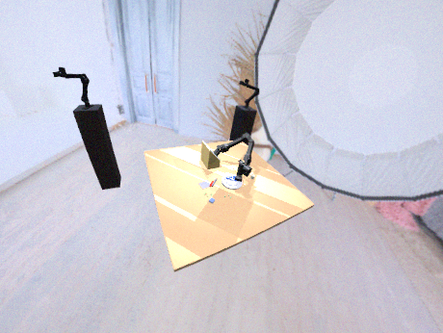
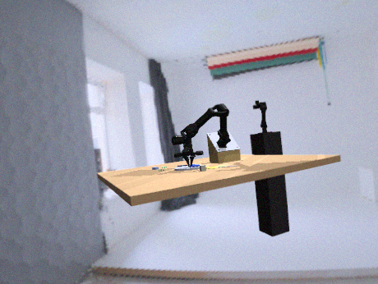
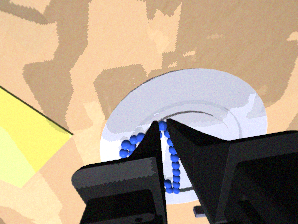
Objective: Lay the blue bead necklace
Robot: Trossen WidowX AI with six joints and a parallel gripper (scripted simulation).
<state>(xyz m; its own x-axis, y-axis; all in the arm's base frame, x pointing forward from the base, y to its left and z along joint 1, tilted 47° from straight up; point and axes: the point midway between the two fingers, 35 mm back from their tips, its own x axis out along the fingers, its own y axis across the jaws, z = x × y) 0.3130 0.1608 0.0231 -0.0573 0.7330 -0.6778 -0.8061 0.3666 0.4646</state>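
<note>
The round bead board lies 6 cm to the right of my gripper tip, 1 cm below it and 1 cm behind it. Also, from my gripper tip: yellow flat piece 14 cm behind, 10 cm to the left, 1 cm below; red-and-grey object 24 cm to the right, 4 cm behind, 1 cm below; white cylinder 18 cm to the left, 1 cm behind.
</note>
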